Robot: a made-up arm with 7 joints.
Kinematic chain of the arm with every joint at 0, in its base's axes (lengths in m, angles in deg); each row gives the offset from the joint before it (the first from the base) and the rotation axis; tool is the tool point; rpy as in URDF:
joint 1: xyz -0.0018 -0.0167 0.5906 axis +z
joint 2: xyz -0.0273 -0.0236 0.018 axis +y
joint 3: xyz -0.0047 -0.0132 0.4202 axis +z
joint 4: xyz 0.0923 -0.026 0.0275 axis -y
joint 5: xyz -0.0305 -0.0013 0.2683 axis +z
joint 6: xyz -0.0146 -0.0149 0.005 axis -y
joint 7: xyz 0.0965 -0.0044 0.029 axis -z
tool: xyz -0.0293 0.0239 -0.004 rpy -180 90 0
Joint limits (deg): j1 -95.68..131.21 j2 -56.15..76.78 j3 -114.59..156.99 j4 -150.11..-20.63 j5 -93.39..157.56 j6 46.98..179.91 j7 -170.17..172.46
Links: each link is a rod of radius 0.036 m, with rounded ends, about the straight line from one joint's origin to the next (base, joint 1, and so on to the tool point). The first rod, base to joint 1, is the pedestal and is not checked.
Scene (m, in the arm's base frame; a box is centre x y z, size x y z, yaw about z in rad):
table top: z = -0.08
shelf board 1: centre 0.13 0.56 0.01 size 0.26 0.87 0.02 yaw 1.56
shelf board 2: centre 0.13 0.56 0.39 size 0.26 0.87 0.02 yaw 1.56
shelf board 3: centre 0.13 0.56 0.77 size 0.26 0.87 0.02 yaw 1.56
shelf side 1: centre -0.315 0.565 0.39 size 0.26 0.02 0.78 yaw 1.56
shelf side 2: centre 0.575 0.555 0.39 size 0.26 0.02 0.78 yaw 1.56
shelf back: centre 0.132 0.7 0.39 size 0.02 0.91 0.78 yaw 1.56
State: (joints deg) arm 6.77 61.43 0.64 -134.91 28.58 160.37 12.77
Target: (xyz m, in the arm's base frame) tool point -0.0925 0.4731 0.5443
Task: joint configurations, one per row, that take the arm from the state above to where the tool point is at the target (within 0.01 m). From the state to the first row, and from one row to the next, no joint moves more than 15 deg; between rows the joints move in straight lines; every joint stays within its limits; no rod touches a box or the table.
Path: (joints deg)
1: 2.51 48.37 14.66 -136.60 24.51 148.96 17.11
2: -1.76 35.30 28.68 -138.29 20.44 137.55 21.46
3: -6.02 22.24 42.69 -139.98 16.38 126.13 25.80
4: -10.28 9.17 56.71 -141.67 12.31 114.72 30.14
5: -14.55 -3.89 70.73 -143.35 8.24 103.31 34.48
6: -18.81 -16.96 84.75 -145.04 4.17 91.90 38.83
7: -23.08 -30.02 98.76 -146.73 0.10 80.48 43.17
8: -27.34 -43.09 112.78 -148.42 -3.97 69.07 47.51
9: -31.60 -56.15 126.80 -150.11 -8.03 57.66 51.86
10: -34.73 -56.15 128.19 -147.41 -5.67 71.60 48.93
11: -37.86 -56.15 129.58 -144.71 -3.31 85.53 46.00
12: -40.99 -56.15 130.97 -142.00 -0.95 99.47 43.07
13: -44.12 -56.15 132.37 -139.30 1.41 113.41 40.14
14: -47.25 -56.15 133.76 -136.60 3.78 127.35 37.21

